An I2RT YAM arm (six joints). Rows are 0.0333 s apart.
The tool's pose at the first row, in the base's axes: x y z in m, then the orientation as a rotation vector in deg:
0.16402, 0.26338, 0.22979, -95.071, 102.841, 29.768
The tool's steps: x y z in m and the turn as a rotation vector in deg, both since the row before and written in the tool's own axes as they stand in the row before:
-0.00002, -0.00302, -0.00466, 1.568, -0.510, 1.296
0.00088, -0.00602, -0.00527, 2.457, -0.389, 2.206
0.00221, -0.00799, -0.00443, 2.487, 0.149, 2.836
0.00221, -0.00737, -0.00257, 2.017, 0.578, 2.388
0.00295, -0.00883, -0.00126, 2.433, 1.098, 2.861
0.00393, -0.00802, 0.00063, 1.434, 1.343, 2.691
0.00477, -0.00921, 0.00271, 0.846, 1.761, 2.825
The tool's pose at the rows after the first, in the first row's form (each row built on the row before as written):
0.16614, 0.25990, 0.23356, -92.680, 103.616, 29.183
0.17090, 0.25475, 0.23751, -88.992, 105.215, 28.044
0.17737, 0.24847, 0.24017, -84.989, 107.659, 26.782
0.18337, 0.24315, 0.24139, -81.847, 109.984, 25.484
0.19075, 0.23734, 0.24133, -78.200, 112.991, 23.635
0.19746, 0.23184, 0.23914, -75.372, 116.026, 22.572
0.20545, 0.22607, 0.23493, -72.878, 119.480, 21.927

